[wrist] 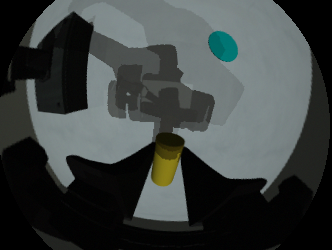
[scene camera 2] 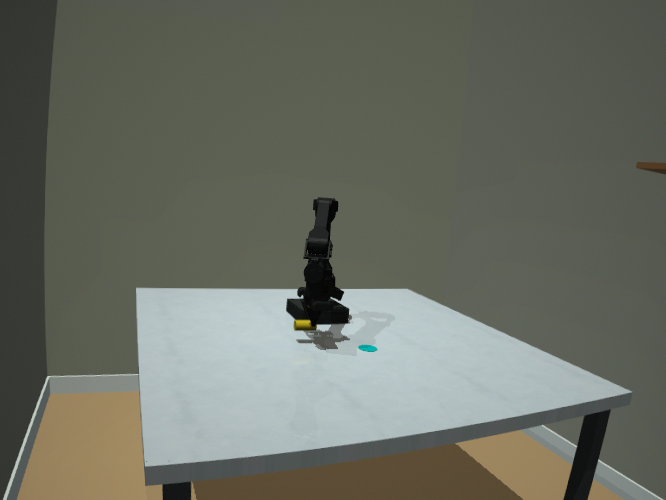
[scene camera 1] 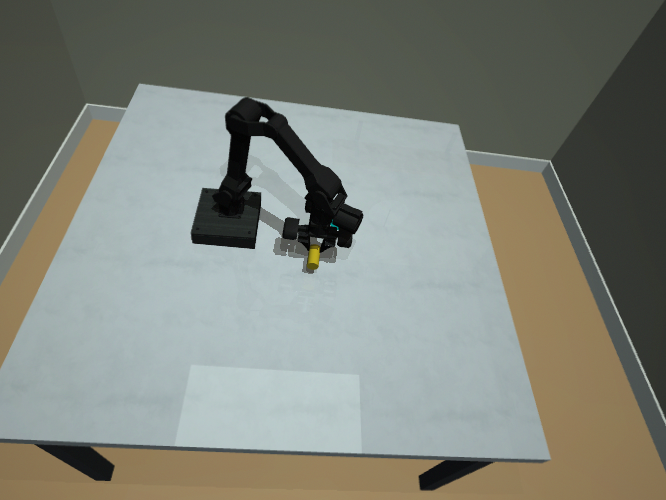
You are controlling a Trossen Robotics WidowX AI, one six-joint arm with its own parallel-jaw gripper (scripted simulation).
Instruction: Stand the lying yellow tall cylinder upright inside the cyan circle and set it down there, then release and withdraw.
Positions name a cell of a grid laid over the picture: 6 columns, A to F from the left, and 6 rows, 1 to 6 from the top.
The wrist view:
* gripper: D4
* yellow tall cylinder: D4, held by the gripper
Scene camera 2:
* gripper: C4
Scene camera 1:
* gripper: C4
